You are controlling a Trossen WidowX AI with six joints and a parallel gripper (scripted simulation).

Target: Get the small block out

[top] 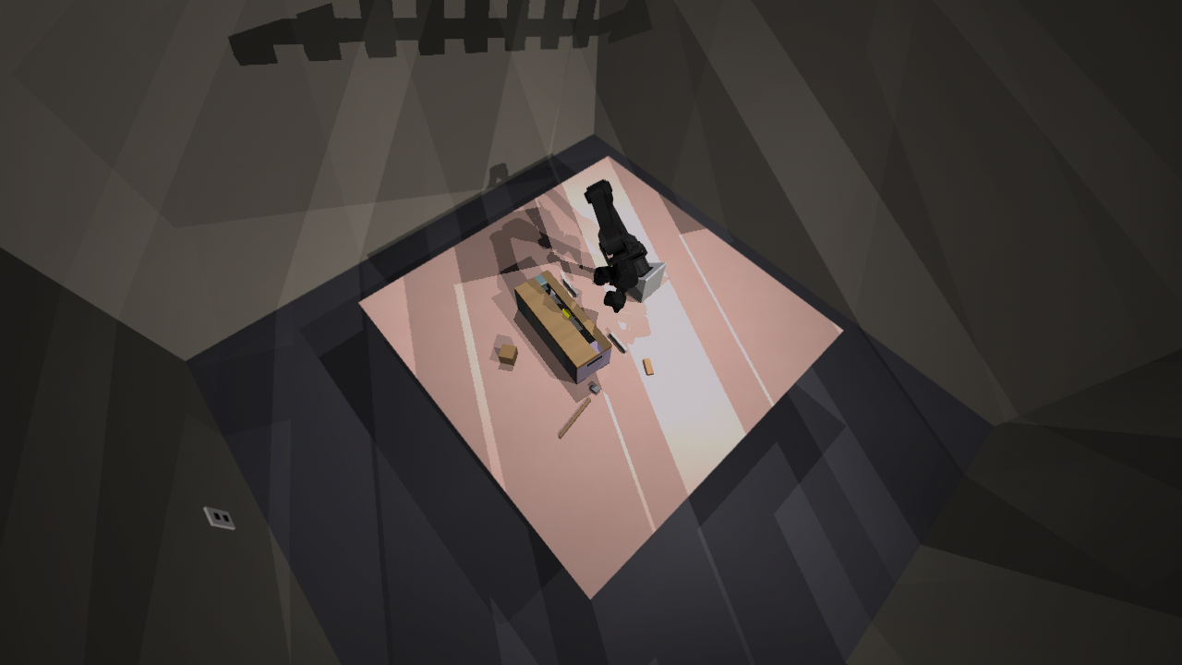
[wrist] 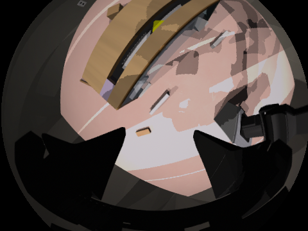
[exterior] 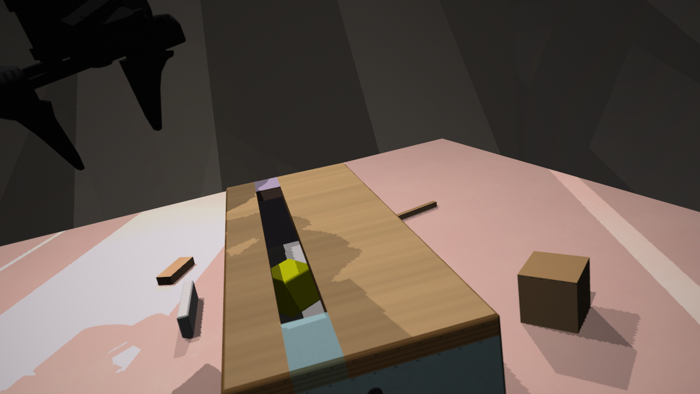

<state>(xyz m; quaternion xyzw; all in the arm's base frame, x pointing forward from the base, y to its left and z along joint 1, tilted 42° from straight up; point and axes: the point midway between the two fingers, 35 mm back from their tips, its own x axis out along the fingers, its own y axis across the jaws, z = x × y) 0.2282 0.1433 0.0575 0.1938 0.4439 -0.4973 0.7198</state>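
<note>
Right now the wooden-topped box is 15 cm below my gripper tip, 13 cm to the right of it and 9 cm ahead of it. Also, from my gripper tip: grey piece: 21 cm ahead, 20 cm below, 9 cm to the left; then yellow block: 15 cm to the right, 12 cm below, 10 cm ahead; then brown cube: 33 cm ahead, 21 cm to the right, 18 cm below.
</note>
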